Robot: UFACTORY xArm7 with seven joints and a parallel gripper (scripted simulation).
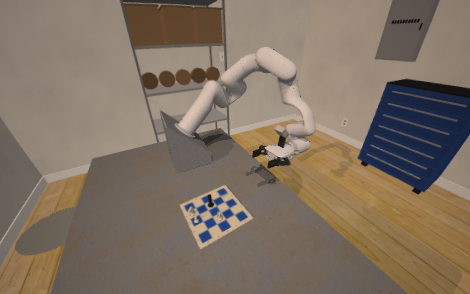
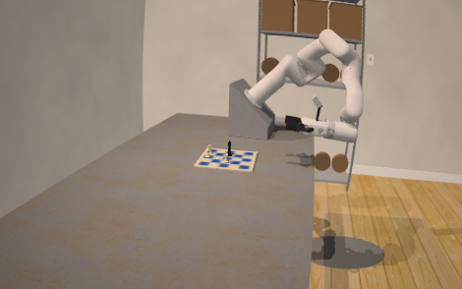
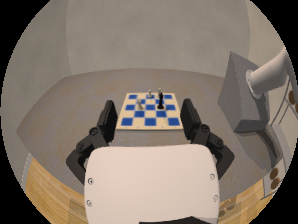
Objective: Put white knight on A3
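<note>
Now: hand 230 mm to the left of the black chess piece, 130 mm above it and 10 mm past it. The rest, counted from my hand: blue-and-cream chessboard: 230 mm to the right, 170 mm below, 30 mm ahead.
</note>
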